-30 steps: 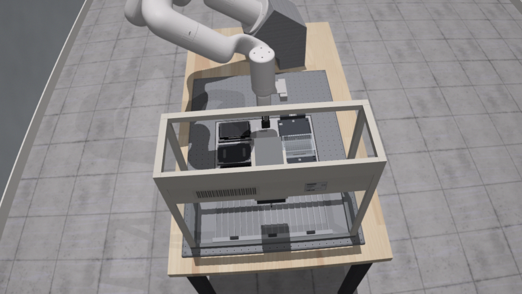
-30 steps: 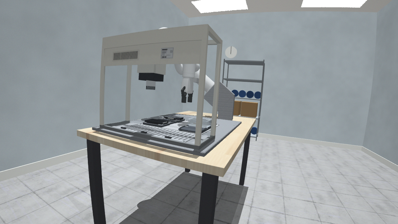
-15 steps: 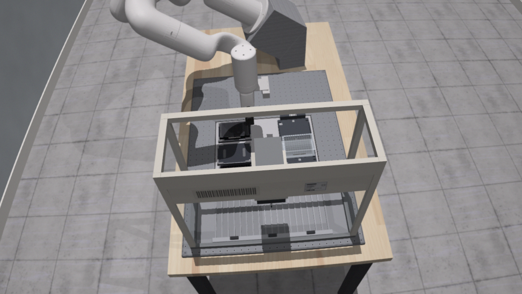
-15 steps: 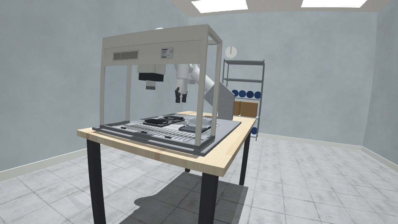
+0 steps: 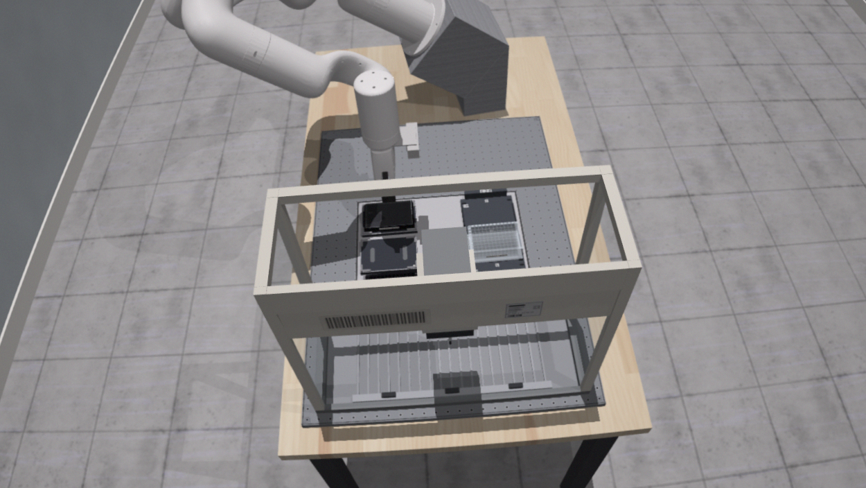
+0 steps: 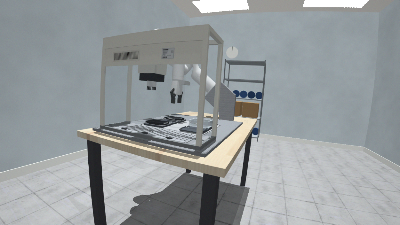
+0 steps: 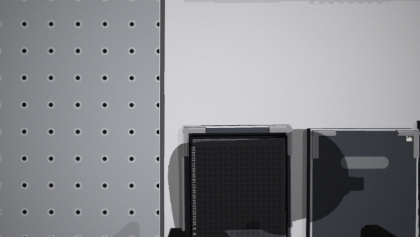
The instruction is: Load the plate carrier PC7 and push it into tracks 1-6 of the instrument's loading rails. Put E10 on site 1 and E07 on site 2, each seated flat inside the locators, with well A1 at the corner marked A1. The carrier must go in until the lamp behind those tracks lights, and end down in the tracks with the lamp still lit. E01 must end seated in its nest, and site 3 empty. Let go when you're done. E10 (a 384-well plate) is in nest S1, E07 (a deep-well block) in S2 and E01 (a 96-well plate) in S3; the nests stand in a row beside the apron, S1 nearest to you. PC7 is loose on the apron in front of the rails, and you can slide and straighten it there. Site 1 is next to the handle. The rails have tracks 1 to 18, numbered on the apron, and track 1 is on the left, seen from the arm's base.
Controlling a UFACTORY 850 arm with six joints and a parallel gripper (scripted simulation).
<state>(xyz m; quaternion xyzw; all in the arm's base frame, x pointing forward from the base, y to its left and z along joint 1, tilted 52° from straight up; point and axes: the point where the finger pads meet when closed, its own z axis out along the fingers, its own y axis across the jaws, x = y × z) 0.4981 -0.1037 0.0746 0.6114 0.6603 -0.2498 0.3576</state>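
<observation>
The nest S1 lies 140 mm below my hand and 10 mm to the right of it. Round my hand: clear deep-well block E07 (240 mm to the left, 120 mm ahead, 110 mm below); black 96-well plate E01 (220 mm ahead, 120 mm below, 10 mm to the right); nest S2 (140 mm below, 110 mm ahead, 20 mm to the right).
</observation>
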